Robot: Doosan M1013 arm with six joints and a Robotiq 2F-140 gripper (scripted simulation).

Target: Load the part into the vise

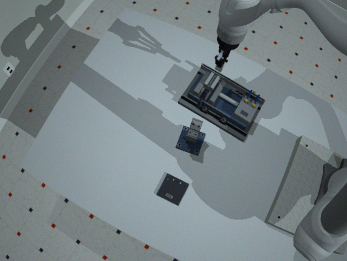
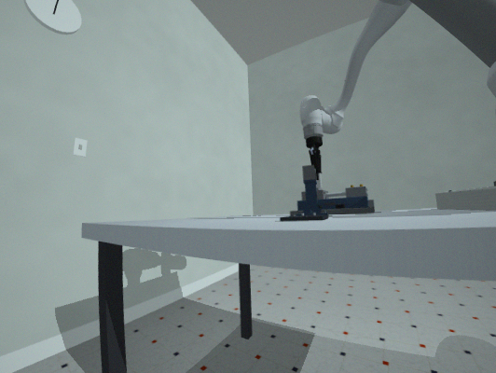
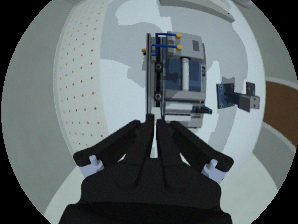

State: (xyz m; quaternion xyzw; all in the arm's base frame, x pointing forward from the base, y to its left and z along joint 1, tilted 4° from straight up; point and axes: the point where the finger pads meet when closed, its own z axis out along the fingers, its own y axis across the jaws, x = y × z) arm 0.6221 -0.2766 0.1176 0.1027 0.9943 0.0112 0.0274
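Right now the part is 5 cm to the left of my hand, 5 cm below it and 1 cm ahead of it. Also, from my hand: vise (11 cm below, 8 cm to the left, 6 cm behind); then air cylinder (15 cm behind, 10 cm to the left, 7 cm below).
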